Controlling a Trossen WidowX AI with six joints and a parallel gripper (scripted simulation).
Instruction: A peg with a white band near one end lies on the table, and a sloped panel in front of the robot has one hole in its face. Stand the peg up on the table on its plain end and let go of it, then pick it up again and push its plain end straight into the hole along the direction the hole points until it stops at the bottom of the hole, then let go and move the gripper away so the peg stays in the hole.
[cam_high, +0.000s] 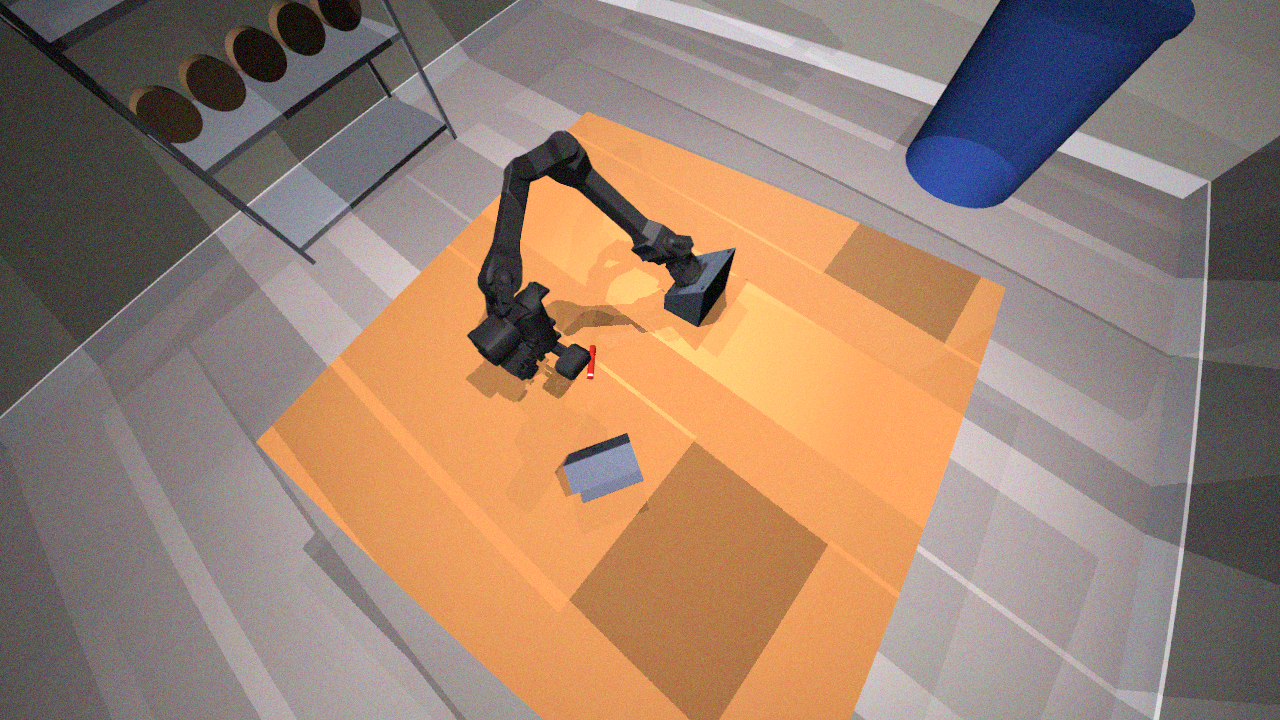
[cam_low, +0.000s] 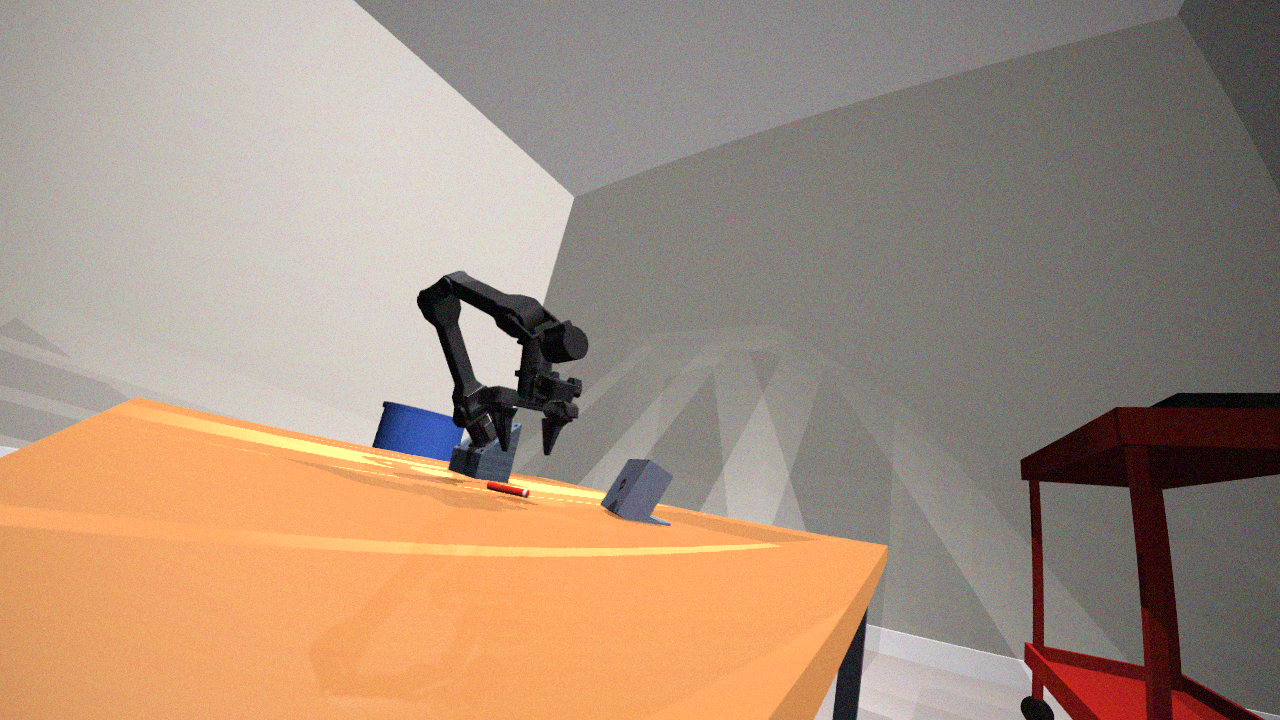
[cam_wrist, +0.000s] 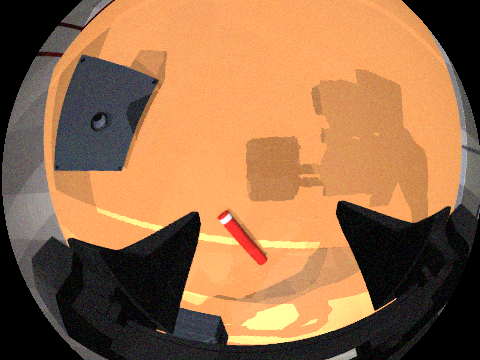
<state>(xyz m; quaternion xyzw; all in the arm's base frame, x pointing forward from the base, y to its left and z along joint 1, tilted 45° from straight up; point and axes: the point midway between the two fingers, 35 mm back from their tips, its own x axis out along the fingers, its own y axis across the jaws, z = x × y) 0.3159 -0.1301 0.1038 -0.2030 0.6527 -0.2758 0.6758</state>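
Right now the red peg is 70 mm below my gripper tip, 50 mm behind it and 40 mm to the left of it. Round my gripper tip: sloped grey-blue panel: 180 mm to the left, 120 mm ahead, 30 mm below.
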